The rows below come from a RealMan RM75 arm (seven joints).
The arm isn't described. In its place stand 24 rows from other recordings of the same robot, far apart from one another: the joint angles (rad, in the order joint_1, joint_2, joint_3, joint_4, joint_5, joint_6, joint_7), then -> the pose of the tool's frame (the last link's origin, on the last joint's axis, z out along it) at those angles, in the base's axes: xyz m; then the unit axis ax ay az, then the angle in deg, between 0 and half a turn.
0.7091 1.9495 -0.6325 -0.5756 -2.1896 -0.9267 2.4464 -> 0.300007, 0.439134, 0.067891, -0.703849, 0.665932, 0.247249, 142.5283
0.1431 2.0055 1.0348 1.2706 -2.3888 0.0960 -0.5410 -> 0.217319, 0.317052, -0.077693, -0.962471, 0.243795, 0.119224, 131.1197
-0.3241 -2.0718 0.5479 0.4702 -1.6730 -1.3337 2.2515 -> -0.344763, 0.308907, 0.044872, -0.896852, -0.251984, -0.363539, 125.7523
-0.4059 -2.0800 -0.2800 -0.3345 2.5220 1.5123 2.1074 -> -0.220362, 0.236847, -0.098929, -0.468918, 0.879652, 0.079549, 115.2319
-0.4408 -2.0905 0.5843 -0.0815 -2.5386 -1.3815 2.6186 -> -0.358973, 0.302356, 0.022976, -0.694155, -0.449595, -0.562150, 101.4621
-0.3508 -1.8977 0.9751 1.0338 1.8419 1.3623 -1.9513 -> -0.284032, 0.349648, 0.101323, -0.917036, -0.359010, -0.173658, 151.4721
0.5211 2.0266 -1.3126 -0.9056 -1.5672 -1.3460 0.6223 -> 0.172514, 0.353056, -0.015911, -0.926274, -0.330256, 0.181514, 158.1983
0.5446 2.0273 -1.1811 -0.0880 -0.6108 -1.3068 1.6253 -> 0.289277, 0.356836, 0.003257, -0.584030, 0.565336, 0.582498, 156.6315
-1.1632 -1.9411 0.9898 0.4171 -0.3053 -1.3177 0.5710 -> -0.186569, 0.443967, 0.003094, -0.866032, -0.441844, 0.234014, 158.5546
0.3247 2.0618 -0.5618 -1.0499 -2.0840 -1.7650 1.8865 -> 0.303222, 0.281413, 0.083027, -0.885270, 0.410433, 0.218727, 161.8903
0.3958 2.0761 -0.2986 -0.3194 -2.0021 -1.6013 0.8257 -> 0.316520, 0.270064, -0.014507, -0.915693, 0.192437, 0.352810, 148.6246
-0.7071 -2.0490 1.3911 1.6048 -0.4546 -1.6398 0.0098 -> -0.108395, 0.371910, 0.043785, -0.876414, -0.471436, 0.098211, 145.0457
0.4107 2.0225 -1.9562 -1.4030 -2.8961 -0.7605 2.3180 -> 0.174540, 0.363089, -0.055088, -0.970355, -0.112996, -0.213640, 139.8718
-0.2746 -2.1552 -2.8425 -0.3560 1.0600 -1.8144 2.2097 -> -0.321112, 0.249797, 0.091532, -0.677459, -0.190688, -0.710414, 115.0048
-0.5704 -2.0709 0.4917 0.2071 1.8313 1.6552 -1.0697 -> -0.245755, 0.305403, -0.032698, -0.871234, -0.224629, -0.436454, 165.2535
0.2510 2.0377 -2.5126 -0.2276 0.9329 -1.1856 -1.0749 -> 0.366124, 0.266587, -0.025087, -0.955943, -0.246796, -0.158946, 101.3776
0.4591 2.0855 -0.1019 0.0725 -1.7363 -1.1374 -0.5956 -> 0.330250, 0.301636, -0.064527, -0.985744, -0.166131, 0.026614, 115.8877
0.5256 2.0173 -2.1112 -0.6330 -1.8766 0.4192 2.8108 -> 0.275303, 0.407310, -0.041570, -0.843525, 0.472923, 0.254578, 111.8397
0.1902 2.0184 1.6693 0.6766 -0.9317 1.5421 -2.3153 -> 0.246399, 0.262729, -0.005117, -0.894713, 0.045507, 0.444318, 154.1834
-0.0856 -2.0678 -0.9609 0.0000 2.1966 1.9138 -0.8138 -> -0.375943, 0.160799, 0.080607, -0.607207, -0.317736, -0.728247, 102.0135
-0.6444 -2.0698 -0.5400 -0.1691 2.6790 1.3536 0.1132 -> -0.206780, 0.328560, -0.081214, -0.922875, 0.175622, -0.342722, 135.3689
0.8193 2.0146 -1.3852 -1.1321 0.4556 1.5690 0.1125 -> 0.168376, 0.392270, 0.008296, -0.774746, 0.605026, -0.183612, 150.0151
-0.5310 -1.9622 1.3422 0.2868 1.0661 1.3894 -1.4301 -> -0.259624, 0.334647, -0.019992, -0.846777, -0.368834, -0.383315, 166.7948
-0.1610 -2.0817 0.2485 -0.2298 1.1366 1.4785 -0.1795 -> -0.387161, 0.192578, -0.018944, -0.806959, -0.440701, -0.393192, 97.6013
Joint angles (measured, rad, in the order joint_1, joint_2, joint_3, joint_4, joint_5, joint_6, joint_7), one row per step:
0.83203, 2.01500, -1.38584, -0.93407, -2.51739, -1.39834, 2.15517
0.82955, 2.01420, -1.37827, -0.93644, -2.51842, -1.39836, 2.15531
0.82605, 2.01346, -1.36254, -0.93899, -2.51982, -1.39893, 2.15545
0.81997, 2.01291, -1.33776, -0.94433, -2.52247, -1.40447, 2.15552
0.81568, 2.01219, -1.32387, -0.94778, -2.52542, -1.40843, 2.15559
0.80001, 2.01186, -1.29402, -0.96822, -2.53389, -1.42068, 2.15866
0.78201, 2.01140, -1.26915, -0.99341, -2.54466, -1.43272, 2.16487
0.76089, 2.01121, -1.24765, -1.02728, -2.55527, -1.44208, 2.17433
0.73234, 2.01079, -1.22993, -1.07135, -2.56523, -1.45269, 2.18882
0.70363, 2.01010, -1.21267, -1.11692, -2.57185, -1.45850, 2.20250
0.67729, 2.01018, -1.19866, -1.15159, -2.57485, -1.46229, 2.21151
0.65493, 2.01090, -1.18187, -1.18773, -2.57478, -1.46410, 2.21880
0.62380, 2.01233, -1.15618, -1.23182, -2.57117, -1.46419, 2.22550
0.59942, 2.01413, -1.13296, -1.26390, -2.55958, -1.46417, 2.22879
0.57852, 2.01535, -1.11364, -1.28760, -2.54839, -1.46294, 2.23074
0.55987, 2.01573, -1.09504, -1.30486, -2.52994, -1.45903, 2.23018
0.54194, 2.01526, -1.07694, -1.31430, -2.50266, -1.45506, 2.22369
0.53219, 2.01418, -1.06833, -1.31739, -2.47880, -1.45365, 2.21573
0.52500, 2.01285, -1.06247, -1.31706, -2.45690, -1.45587, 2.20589
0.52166, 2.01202, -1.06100, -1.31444, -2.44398, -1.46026, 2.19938
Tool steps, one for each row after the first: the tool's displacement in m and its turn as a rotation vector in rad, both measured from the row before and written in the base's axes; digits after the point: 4 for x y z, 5 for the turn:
0.0007, 0.0006, 0.0015, 0.00643, 0.00396, -0.00364
0.0011, 0.0010, 0.0026, 0.01107, 0.00895, -0.00822
0.0018, 0.0007, 0.0039, 0.01363, 0.01325, -0.01428
0.0016, 0.0002, 0.0025, 0.00770, 0.00557, -0.00879
0.0035, -0.0003, 0.0065, 0.02022, 0.01195, -0.01821
0.0039, -0.0008, 0.0067, 0.02181, 0.00676, -0.01729
0.0033, -0.0007, 0.0074, 0.02809, 0.00578, -0.01371
0.0043, -0.0020, 0.0085, 0.03253, 0.00429, -0.01630
0.0037, -0.0016, 0.0089, 0.03739, 0.00627, -0.01243
0.0043, -0.0024, 0.0068, 0.02882, 0.00654, -0.01286
0.0022, -0.0014, 0.0072, 0.03225, 0.01031, -0.00626
0.0041, -0.0024, 0.0097, 0.04399, 0.01717, -0.01057
0.0028, -0.0023, 0.0073, 0.03380, 0.02222, -0.00821
0.0031, -0.0023, 0.0059, 0.02772, 0.01878, -0.00831
0.0026, -0.0019, 0.0051, 0.02530, 0.02380, -0.00576
0.0028, -0.0022, 0.0039, 0.01890, 0.02948, -0.00323
0.0007, -0.0014, 0.0015, 0.00632, 0.02159, 0.00364
0.0005, -0.0015, 0.0005, -0.00108, 0.01822, 0.00478
0.0003, -0.0013, -0.0006, -0.00651, 0.01021, 0.00251

